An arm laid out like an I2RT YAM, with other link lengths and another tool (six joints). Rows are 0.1 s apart.
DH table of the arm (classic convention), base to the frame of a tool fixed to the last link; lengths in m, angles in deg. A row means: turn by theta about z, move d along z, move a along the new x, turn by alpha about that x. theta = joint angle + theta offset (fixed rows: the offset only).
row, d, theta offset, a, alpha
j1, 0.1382, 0, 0.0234, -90
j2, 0, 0, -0.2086, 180
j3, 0, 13.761, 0.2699, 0
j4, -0.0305, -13.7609, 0.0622, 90
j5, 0.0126, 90, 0, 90
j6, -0.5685, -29, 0.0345, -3.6
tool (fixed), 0.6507, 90, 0, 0
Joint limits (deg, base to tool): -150..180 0..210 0..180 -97..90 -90..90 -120..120
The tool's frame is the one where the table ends.
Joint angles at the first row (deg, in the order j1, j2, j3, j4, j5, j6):
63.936 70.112 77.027 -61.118 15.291 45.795
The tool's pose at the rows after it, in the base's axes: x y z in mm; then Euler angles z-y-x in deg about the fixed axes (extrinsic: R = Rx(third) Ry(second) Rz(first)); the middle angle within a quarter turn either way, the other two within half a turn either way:
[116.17, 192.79, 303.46, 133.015, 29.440, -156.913]
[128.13, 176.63, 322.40, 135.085, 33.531, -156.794]
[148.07, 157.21, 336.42, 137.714, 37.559, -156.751]
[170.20, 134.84, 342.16, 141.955, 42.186, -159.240]
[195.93, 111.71, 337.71, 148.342, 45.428, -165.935]
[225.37, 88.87, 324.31, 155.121, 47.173, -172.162]
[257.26, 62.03, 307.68, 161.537, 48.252, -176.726]
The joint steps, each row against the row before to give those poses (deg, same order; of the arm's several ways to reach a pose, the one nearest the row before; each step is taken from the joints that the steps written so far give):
-1.306 -1.124 3.087 -2.952 1.953 -0.953
-3.976 -1.663 2.540 -1.047 1.165 -1.977
-6.902 -1.768 1.311 0.952 -1.176 -3.625
-7.821 -1.683 -0.753 2.411 -0.731 -3.820
-8.197 -0.005 -1.933 2.967 -0.211 -4.170
-8.465 0.930 -3.204 5.109 -1.656 -3.622
-8.935 2.033 -2.878 6.266 -3.435 -3.039

